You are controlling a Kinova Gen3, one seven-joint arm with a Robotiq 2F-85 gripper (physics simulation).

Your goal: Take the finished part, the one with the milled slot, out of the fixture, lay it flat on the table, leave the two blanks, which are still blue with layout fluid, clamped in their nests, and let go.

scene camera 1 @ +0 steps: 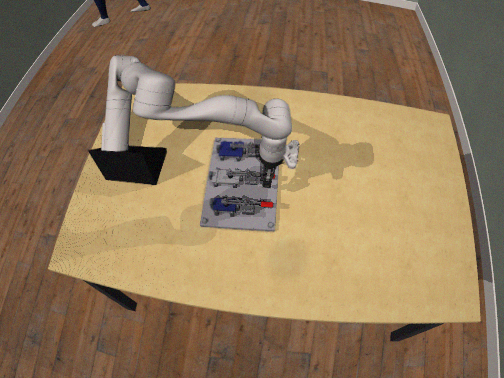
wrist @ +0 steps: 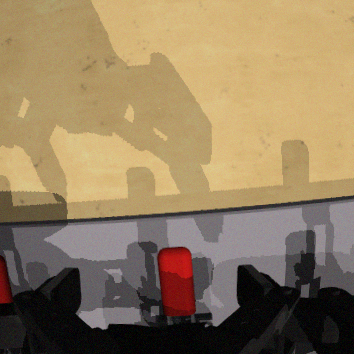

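Seen in the pictures: gripper, fingertip midpoint: (scene camera 1: 268, 173) (wrist: 158, 284); arm's base, link origin: (scene camera 1: 115, 149).
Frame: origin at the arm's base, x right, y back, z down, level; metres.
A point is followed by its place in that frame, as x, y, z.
Note:
The finished part (scene camera 1: 225, 178) {0.029, -0.378, 0.113} is a pale grey block in the middle nest of the fixture (scene camera 1: 245, 223) {0.180, -0.455, 0.129} (wrist: 265, 225) {0.078, -0.537, 0.129}, under its clamp's arm; its slot is too small to make out. Two blue blanks (scene camera 1: 230, 150) {-0.082, -0.383, 0.108} (scene camera 1: 224, 205) {0.137, -0.388, 0.097} sit in the outer nests under their clamps. My gripper (scene camera 1: 268, 184) (wrist: 158, 284) {0.012, -0.518, 0.097} is open and empty, pointing down over the handle end of the middle clamp. In the wrist view the middle clamp's red handle (wrist: 177, 281) {0.023, -0.522, 0.093} stands between the spread fingers, with a gap on both sides. The finished part does not show in the wrist view.
The red handle (scene camera 1: 267, 204) {0.134, -0.520, 0.083} of the front blank's clamp sticks out toward the plate's right edge. Another red handle (wrist: 4, 280) {-0.080, -0.525, 0.091} shows at the wrist view's left edge. The wooden table (scene camera 1: 390, 225) {0.165, -0.938, 0.144} extends right of the plate. The arm's black base (scene camera 1: 129, 166) {0.043, -0.056, 0.036} stands at the left.

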